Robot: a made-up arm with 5 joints. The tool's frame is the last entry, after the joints. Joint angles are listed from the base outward. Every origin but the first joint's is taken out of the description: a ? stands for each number. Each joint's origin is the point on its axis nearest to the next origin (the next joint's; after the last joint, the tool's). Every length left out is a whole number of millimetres.
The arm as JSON. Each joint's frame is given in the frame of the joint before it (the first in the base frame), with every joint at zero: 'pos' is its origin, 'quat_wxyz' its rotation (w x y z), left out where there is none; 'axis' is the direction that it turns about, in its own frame. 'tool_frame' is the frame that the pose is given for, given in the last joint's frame.
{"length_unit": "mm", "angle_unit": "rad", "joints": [
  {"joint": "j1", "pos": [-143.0, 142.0, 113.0], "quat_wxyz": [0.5, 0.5, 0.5, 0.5], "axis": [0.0, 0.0, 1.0]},
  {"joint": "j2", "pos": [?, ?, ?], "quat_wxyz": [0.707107, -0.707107, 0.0, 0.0], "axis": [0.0, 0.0, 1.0]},
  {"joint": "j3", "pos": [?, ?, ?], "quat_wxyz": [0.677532, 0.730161, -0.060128, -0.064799], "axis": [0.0, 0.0, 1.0]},
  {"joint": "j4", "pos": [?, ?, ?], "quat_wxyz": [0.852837, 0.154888, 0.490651, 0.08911], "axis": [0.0, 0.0, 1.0]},
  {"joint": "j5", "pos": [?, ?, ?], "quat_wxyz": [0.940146, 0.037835, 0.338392, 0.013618], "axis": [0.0, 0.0, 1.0]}
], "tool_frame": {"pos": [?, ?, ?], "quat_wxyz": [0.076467, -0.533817, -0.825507, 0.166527]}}
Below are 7 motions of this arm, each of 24 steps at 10 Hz.
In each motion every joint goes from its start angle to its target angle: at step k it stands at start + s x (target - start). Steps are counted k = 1, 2, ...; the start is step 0. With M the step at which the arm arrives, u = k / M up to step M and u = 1 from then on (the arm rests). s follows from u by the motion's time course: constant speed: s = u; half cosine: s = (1 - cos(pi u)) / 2; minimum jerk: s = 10 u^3 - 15 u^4 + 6 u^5.
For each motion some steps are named. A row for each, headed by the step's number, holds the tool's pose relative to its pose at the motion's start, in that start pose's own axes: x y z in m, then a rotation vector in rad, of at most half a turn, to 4 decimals.
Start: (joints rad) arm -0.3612 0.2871 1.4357 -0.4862 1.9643
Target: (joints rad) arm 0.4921 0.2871 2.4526 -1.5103 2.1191
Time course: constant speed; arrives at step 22
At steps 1, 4, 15, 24:
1: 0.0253 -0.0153 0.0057 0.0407 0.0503 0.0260
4: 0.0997 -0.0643 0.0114 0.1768 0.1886 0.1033
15: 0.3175 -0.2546 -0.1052 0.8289 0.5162 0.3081
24: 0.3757 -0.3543 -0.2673 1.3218 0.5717 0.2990

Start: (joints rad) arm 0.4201 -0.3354 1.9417 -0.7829 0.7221
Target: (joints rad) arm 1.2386 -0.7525 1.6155 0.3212 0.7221
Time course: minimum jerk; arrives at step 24
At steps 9, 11, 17, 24:
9: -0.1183 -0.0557 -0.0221 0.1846 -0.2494 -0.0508
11: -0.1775 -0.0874 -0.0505 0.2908 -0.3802 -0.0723
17: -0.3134 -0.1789 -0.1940 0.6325 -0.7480 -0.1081
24: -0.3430 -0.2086 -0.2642 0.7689 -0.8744 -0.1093

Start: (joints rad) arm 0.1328 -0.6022 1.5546 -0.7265 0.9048
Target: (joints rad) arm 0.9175 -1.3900 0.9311 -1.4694 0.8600
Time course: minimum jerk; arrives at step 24
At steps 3, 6, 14, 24:
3: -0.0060 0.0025 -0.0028 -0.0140 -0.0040 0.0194
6: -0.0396 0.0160 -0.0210 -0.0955 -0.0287 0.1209
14: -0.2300 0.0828 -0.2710 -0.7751 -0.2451 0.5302
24: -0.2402 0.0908 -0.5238 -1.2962 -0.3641 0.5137

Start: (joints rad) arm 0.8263 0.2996 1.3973 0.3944 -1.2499
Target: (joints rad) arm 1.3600 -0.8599 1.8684 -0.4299 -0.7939
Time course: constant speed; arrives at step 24
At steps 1, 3, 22, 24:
1: -0.0277 0.0144 0.0073 0.0174 -0.0031 0.0614
3: -0.0851 0.0386 0.0199 0.0473 -0.0064 0.1849
22: -0.6124 -0.0223 -0.0074 -0.0642 0.1240 1.3513
24: -0.6532 -0.0528 -0.0224 -0.1208 0.1496 1.4655

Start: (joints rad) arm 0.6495 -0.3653 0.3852 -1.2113 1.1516
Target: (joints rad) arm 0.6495 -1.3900 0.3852 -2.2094 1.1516
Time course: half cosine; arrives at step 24
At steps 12, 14, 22, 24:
12: -0.1710 0.1903 -0.2165 -0.6305 -0.2829 0.2952
14: -0.1978 0.2254 -0.2979 -0.8137 -0.3346 0.3401
22: -0.2157 0.2767 -0.5501 -1.3400 -0.4202 0.3843
24: -0.2143 0.2773 -0.5627 -1.3660 -0.4221 0.3832

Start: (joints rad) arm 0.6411 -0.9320 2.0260 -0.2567 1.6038
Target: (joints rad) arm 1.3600 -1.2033 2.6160 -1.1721 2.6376
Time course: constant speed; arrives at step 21
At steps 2, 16, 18, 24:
2: 0.0072 -0.0381 0.0032 0.0504 -0.0183 0.0311
16: 0.0867 -0.2830 -0.0480 0.5050 -0.2177 0.2506
18: 0.1030 -0.3132 -0.0647 0.5882 -0.2473 0.2780
24: 0.1303 -0.3551 -0.0936 0.7221 -0.2865 0.3164

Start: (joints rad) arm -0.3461 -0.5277 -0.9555 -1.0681 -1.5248
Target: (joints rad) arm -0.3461 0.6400 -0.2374 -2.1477 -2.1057
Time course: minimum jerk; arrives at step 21
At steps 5, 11, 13, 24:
5: -0.0254 0.0420 -0.0169 0.0114 0.1269 0.2047
11: -0.2396 0.1902 -0.0754 0.0331 0.7916 1.1626
13: -0.3456 0.2086 -0.0835 0.0170 1.0623 1.4854
24: -0.5298 0.1847 -0.0800 -0.0591 1.5528 1.9497

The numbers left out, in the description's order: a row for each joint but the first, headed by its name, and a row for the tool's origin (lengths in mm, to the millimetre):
j2: 35.0 -5.0 0.0
j3: -85.0 340.0 0.0
j4: -324.0 140.0 0.0
j5: -111.0 -72.0 0.0
tool: -21.0 48.0 0.0

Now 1 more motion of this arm.
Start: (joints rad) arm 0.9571 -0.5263 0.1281 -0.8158 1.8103
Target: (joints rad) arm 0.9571 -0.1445 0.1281 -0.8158 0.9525
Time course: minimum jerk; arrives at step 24
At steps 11, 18, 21, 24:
11: 0.0774 0.0534 0.0069 -0.0238 0.2853 0.3452
18: 0.1552 0.1112 0.0006 0.0116 0.6228 0.7173
21: 0.1686 0.1213 -0.0018 0.0259 0.6862 0.7839
24: 0.1711 0.1231 -0.0022 0.0288 0.6978 0.7960

